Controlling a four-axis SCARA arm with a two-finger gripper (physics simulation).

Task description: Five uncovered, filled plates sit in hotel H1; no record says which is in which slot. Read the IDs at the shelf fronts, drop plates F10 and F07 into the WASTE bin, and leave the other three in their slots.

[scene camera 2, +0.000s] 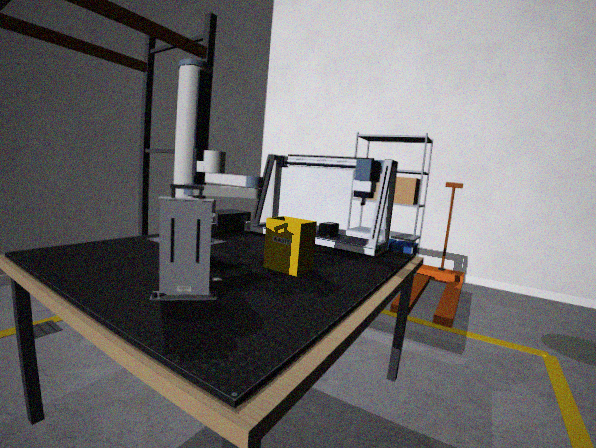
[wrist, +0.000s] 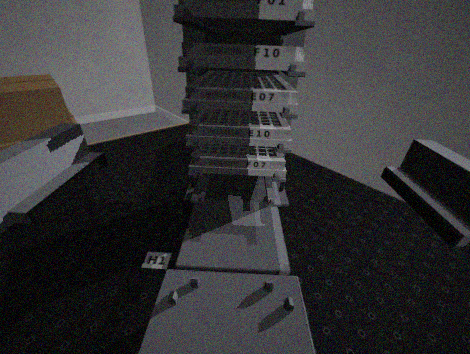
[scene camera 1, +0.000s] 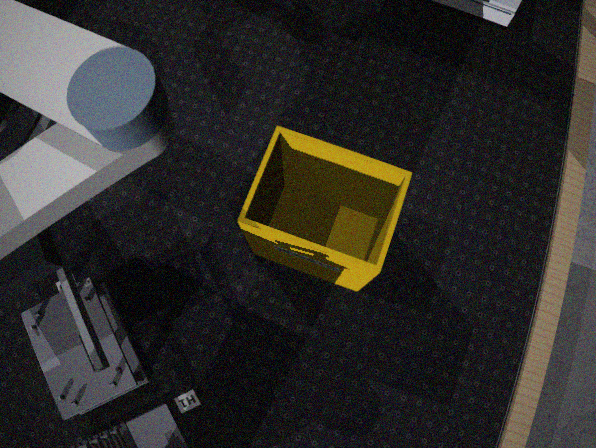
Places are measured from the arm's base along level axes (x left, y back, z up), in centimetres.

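Where they show: gripper, fingertip midpoint: (wrist: pixel 243 150) (scene camera 1: pixel 41 399).
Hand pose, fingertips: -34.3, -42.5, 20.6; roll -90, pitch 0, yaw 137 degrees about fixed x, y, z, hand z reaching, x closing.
Note:
After its pixels a point has its place, as x, y, z.
Hotel H1 (scene camera 2: pixel 185 270) @[-49.1, -59.2, 9.1] stands on the table, its back toward scene camera 2. In the wrist view its shelf fronts read, top to bottom, plate F01 (wrist: pixel 280 9) @[-40.1, -46.0, 27.0], cut by the frame's top edge, plate F10 (wrist: pixel 272 54) @[-40.0, -46.2, 24.6], plate E07 (wrist: pixel 270 97) @[-40.2, -46.1, 21.8], plate E10 (wrist: pixel 267 134) @[-40.2, -46.0, 19.0] and, lowest, plate F07 (wrist: pixel 265 166) @[-40.4, -45.9, 16.1]. All five sit in slots. My gripper (wrist: pixel 243 150) @[-34.3, -42.5, 20.6] is open and empty, one finger at each side of the wrist view, in front of the hotel and apart from it. The yellow WASTE bin (scene camera 1: pixel 345 154) @[2.7, -65.1, 21.1] (scene camera 2: pixel 306 247) @[-3.2, -72.6, 11.7] stands open-topped; no plate shows inside.
A grey plate with small pins (scene camera 1: pixel 92 387) @[-34.0, -42.7, 7.3] (wrist: pixel 230 320) @[-32.8, -41.3, 7.3] lies in front of the hotel. The H1 tag (scene camera 1: pixel 187 401) @[-31.8, -54.7, 1.3] (wrist: pixel 156 260) @[-31.8, -54.7, 1.3] lies beside it. The arm link (scene camera 1: pixel 45 55) @[-2.8, -37.3, 36.7] (scene camera 2: pixel 230 180) @[-6.6, -34.7, 34.3] reaches over the table. A gantry frame (scene camera 2: pixel 320 161) @[62.3, -41.0, 48.5] stands behind the bin.

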